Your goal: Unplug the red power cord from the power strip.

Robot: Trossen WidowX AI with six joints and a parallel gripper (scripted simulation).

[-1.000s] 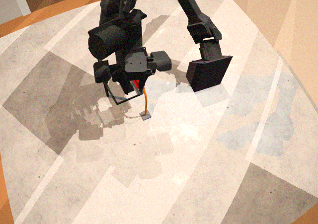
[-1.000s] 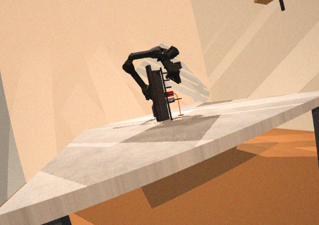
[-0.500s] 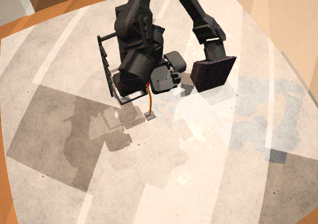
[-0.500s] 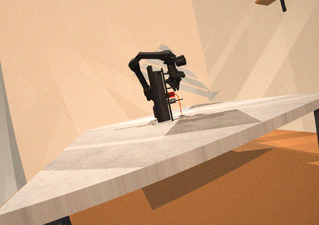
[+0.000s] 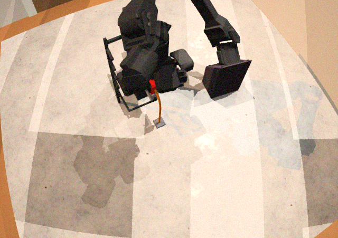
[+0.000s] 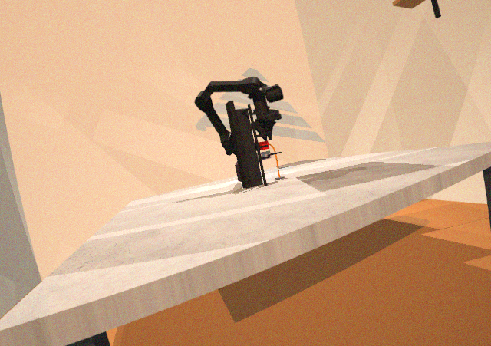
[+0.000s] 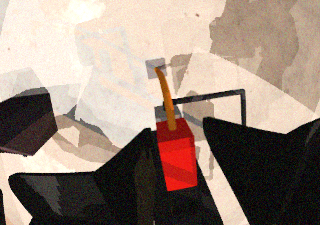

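Right now the red plug is 50 mm to the right of my gripper tip, 10 mm below it and 10 mm ahead of it. Also, from my gripper tip: grey plate 170 mm below, 20 mm to the left.
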